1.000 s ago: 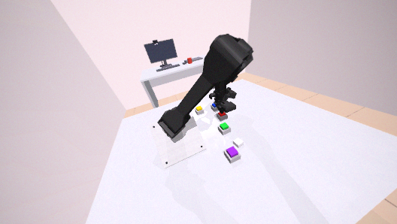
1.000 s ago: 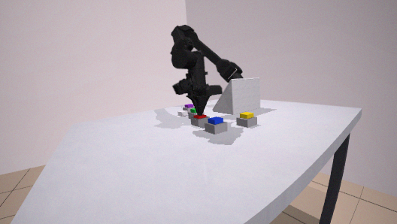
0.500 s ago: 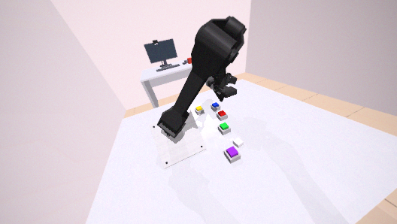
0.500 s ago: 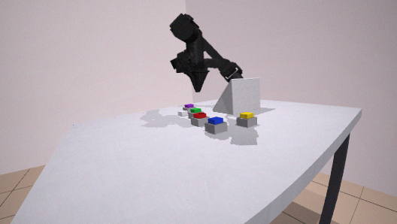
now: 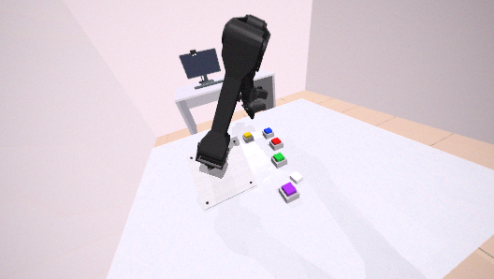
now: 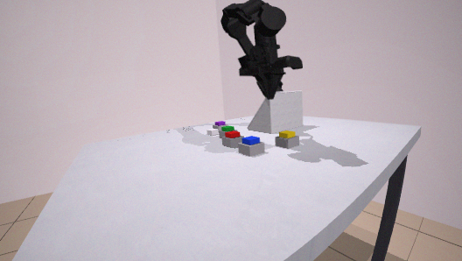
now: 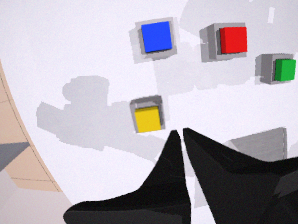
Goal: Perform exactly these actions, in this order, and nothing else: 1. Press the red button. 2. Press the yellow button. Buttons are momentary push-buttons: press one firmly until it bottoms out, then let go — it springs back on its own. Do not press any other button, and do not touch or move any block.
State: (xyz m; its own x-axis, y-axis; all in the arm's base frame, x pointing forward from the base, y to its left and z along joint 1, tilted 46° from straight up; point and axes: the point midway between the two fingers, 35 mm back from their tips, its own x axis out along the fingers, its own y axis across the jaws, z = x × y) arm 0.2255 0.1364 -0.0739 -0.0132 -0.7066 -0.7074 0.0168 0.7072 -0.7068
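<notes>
Right now the yellow button is 10 cm below my gripper tip, 3 cm to the left of it and 3 cm behind it. The rest, counted from my gripper tip: red button: 10 cm to the right, 10 cm below, 6 cm ahead; blue button: 10 cm below, 8 cm ahead; green button: 20 cm to the right, 10 cm below, 1 cm ahead.
</notes>
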